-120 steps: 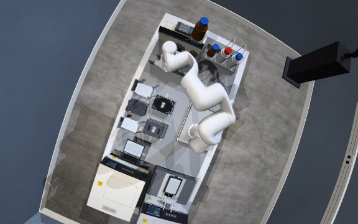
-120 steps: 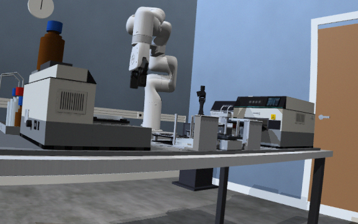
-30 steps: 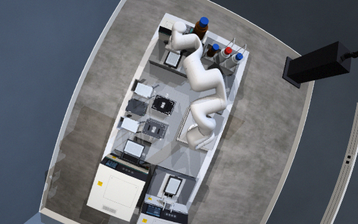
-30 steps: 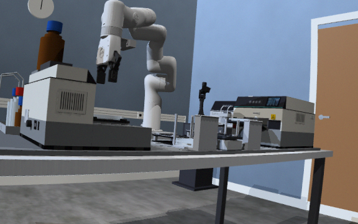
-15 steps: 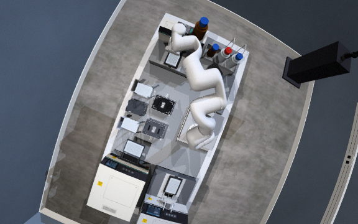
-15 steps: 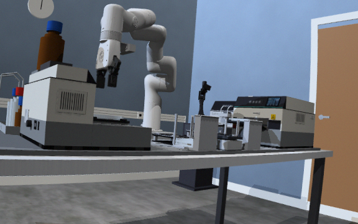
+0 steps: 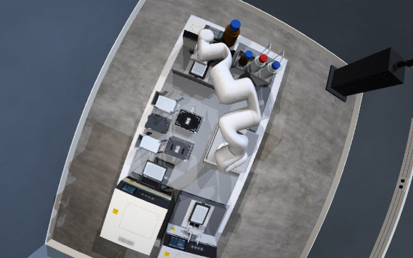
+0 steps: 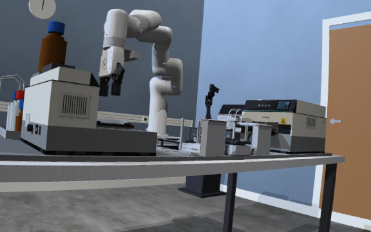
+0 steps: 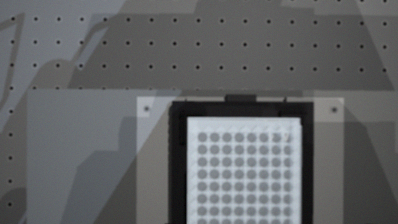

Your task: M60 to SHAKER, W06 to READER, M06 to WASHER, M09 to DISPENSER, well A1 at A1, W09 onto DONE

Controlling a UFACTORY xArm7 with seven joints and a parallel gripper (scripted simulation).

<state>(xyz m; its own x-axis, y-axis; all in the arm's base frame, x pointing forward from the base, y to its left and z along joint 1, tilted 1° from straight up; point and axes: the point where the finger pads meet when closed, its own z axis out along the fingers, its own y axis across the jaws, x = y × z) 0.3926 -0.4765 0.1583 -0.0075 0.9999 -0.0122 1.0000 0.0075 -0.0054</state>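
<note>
The plate M60 lies 100 mm below my hand. Also, from my hand: black nest N6: 380 mm to the left, 160 mm below, 70 mm behind; then brown bottle: 180 mm to the right, 110 mm behind, 100 mm above; then grey regrip nest RG: 580 mm to the left, 130 mm below, 70 mm behind.
</note>
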